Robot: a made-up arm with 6 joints.
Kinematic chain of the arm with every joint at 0, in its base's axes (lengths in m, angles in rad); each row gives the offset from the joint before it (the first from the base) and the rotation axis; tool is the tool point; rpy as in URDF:
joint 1: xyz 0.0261 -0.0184 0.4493 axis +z
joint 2: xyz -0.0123 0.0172 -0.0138 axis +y
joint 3: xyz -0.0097 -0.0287 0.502 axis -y
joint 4: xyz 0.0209 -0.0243 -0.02 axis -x
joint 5: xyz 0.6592 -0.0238 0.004 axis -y
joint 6: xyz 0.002 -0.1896 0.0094 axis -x
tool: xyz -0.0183 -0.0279 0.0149 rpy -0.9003 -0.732 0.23
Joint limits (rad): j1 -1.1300..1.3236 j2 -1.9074..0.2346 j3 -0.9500..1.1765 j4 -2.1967..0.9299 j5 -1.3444..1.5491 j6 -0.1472..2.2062
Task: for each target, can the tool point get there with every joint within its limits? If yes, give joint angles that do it. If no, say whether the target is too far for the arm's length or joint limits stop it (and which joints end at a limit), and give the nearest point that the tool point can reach.
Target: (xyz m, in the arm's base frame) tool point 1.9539 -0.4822 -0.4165
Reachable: no: too far | nearest point 0.7205 -0.1855 0.4868 | short by 1.557 m
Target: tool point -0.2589 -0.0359 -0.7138
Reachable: no: joint limits stop it (at a limit: joint 1, joint 2, joint 3, joint 5) | nearest point -0.0082 -0.1841 0.1761 | short by 0.936 m
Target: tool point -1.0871 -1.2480 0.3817
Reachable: no: too far | nearest point -0.8156 -0.9481 0.3949 | short by 0.405 m
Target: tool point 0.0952 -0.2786 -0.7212
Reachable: no: joint limits stop it (at a limit: joint 2, joint 5) | nearest point 0.0717 -0.1901 0.1741 | short by 0.900 m
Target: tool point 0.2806 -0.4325 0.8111
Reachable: yes | joints -0.7509 -0.5169 -0.2830 -1.3204 -0.9879 0.8002
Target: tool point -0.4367 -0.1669 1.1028
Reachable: yes | joints 0.0313 -1.5527 0.2454 -1.1456 0.8654 1.4740
